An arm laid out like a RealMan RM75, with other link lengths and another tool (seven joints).
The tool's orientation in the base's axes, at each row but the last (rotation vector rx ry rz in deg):
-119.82, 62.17, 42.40
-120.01, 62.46, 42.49
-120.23, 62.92, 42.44
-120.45, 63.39, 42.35
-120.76, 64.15, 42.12
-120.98, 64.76, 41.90
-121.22, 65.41, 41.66
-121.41, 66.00, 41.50
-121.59, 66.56, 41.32
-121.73, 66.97, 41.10
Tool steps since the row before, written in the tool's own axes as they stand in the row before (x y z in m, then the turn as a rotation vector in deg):
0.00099, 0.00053, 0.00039, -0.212, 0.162, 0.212
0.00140, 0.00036, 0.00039, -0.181, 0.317, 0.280
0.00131, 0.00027, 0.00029, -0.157, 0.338, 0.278
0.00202, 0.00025, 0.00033, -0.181, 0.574, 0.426
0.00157, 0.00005, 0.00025, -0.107, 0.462, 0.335
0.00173, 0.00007, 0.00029, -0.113, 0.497, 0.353
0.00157, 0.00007, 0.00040, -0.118, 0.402, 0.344
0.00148, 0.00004, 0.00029, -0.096, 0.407, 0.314
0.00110, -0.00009, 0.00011, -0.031, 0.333, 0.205
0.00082, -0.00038, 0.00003, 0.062, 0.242, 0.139
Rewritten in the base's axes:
-0.00003, -0.00041, -0.00112, -0.281, 0.192, -0.025
0.00031, -0.00053, -0.00136, -0.410, 0.160, -0.135
0.00036, -0.00054, -0.00121, -0.415, 0.138, -0.157
0.00071, -0.00086, -0.00173, -0.655, 0.157, -0.299
0.00067, -0.00063, -0.00130, -0.507, 0.101, -0.263
0.00072, -0.00070, -0.00144, -0.544, 0.102, -0.280
0.00062, -0.00056, -0.00139, -0.462, 0.139, -0.246
0.00061, -0.00059, -0.00125, -0.451, 0.104, -0.243
0.00057, -0.00047, -0.00082, -0.338, 0.022, -0.198
0.00071, -0.00026, -0.00050, -0.205, -0.037, -0.196

